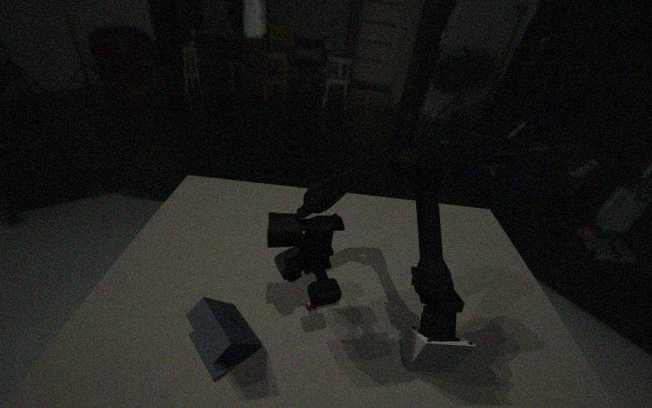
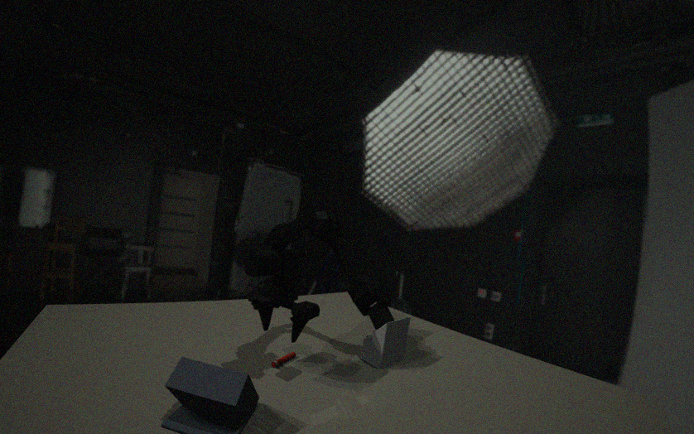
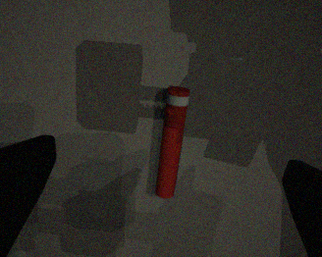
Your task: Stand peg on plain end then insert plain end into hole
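My gripper tip is 80 mm above the peg, 10 mm to the left of it and 10 mm past it. Also, from my gripper tip: sloped panel: 190 mm ahead, 90 mm to the left, 40 mm below.
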